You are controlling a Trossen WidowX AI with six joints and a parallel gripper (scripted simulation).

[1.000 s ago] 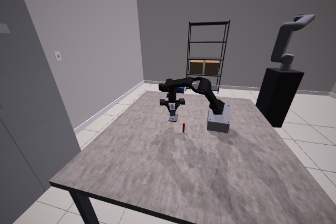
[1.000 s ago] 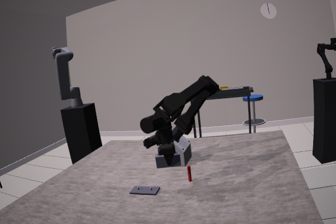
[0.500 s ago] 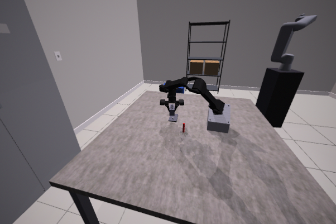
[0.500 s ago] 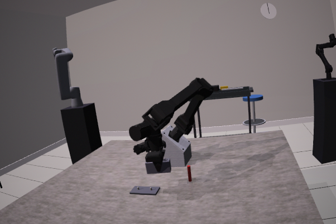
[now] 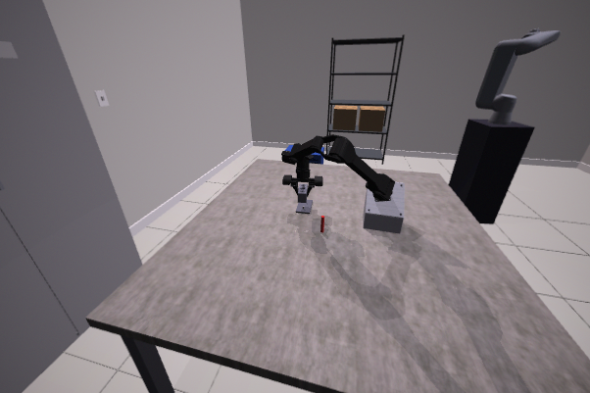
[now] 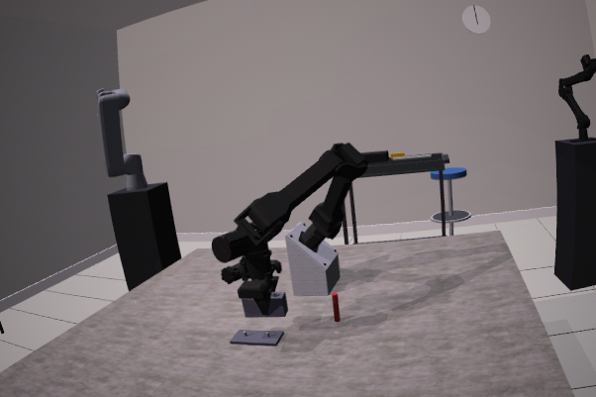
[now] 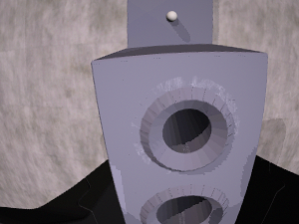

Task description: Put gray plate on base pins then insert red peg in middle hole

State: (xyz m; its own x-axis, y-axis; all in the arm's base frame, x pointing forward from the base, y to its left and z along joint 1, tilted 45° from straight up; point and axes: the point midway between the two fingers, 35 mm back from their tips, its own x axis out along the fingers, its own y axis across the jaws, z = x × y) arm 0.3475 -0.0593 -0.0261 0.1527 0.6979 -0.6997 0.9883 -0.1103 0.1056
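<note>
Right now the dark base is 8 cm below my gripper tip, 4 cm to the right of it and 1 cm behind it. The rest, counted from my gripper tip: gray plate 3 cm above; then red peg 15 cm to the left, 10 cm behind, 5 cm below.
</note>
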